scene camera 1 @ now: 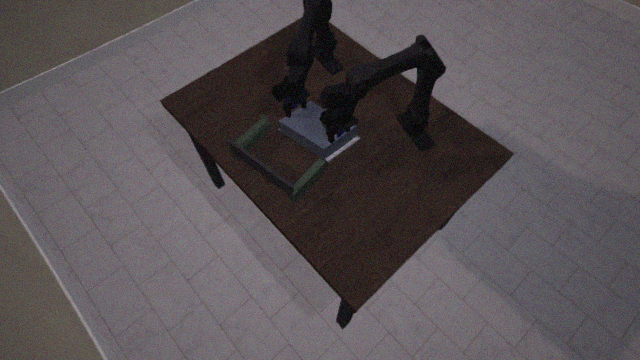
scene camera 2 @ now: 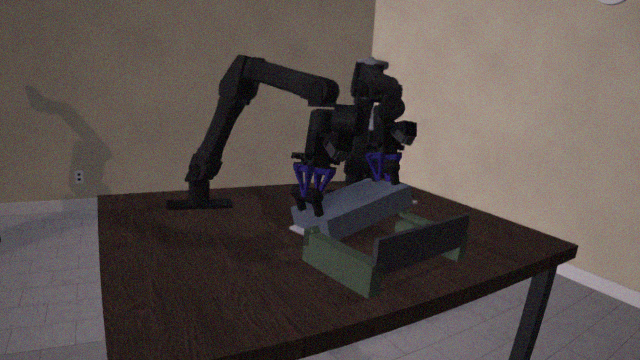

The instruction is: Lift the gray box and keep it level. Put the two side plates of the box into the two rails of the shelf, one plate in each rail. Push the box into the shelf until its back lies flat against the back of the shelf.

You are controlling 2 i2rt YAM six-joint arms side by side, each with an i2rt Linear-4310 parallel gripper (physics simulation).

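Frame: origin at the left arm's base, x right, y ahead, z up, level; metres.
Seen in the pictures: left gripper, fingertip midpoint: [scene camera 1: 335, 133] [scene camera 2: 382, 181]; right gripper, fingertip midpoint: [scene camera 1: 290, 105] [scene camera 2: 310, 197]; left arm's base, link origin: [scene camera 1: 415, 131]; right arm's base, link origin: [scene camera 1: 326, 59] [scene camera 2: 199, 205].
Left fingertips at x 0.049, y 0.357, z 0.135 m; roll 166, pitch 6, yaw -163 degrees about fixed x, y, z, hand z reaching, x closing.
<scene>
Offsets run from my left fingertips to a thing's top centre. "*": to the spot under its first point. Level surfaces: height alone.
The gray box [scene camera 1: 306, 120] [scene camera 2: 370, 207] is right beside the open side of the shelf. A pale side plate shows low on its right end in scene camera 1 [scene camera 1: 343, 148] and on its left end in scene camera 2 [scene camera 2: 297, 229]. The shelf has a dark back @(* dx -0.001, dy +0.296, dz -0.029 m) [scene camera 1: 262, 167] [scene camera 2: 420, 245] and green rails, one nearer @(* dx -0.095, dy +0.153, dz -0.071 m) [scene camera 1: 309, 178] and one farther @(* dx +0.193, dy +0.267, dz -0.069 m) [scene camera 1: 252, 132] in scene camera 1. The right-hand plate there reaches its rail's end; whether either plate is inside a rail is unclear. My left gripper [scene camera 1: 340, 136] [scene camera 2: 386, 181] and right gripper [scene camera 1: 295, 110] [scene camera 2: 310, 211] are shut on opposite ends of the box.
The shelf stands on the brown table @(dz -0.135 m) [scene camera 1: 380, 215] [scene camera 2: 200, 290], its back near the table edge. The left arm [scene camera 1: 390, 65] and the right arm [scene camera 2: 280, 80] reach over the table toward the box. The two wrists are close together above the box.
</scene>
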